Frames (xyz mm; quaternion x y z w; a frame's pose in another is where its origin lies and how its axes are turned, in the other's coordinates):
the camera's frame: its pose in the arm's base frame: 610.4 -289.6 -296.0 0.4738 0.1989 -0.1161 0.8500
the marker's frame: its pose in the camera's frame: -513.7 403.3 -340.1 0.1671 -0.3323 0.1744 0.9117
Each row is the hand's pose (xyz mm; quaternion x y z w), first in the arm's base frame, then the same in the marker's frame.
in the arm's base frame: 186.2 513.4 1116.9 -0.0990 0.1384 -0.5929 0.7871
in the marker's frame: -21.3 1078.2 50.9 -0.6671 -0.0846 -0.4058 0.6190
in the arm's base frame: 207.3 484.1 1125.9 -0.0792 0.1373 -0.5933 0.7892
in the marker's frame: 12.1 1077.9 67.4 -0.6528 -0.0823 -0.4092 0.6322
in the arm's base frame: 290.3 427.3 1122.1 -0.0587 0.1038 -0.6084 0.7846
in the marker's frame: 110.3 1056.9 73.2 -0.6322 -0.1150 -0.4068 0.6493
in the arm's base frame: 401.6 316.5 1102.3 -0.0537 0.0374 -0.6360 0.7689
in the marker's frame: 256.0 1004.2 105.9 -0.6151 -0.1851 -0.3938 0.6575
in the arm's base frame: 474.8 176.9 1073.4 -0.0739 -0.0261 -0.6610 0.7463
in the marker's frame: 380.3 934.0 178.6 -0.6137 -0.2566 -0.3764 0.6449
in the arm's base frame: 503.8 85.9 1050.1 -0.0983 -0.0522 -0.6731 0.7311
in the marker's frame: 444.4 884.0 233.9 -0.6227 -0.2906 -0.3683 0.6262
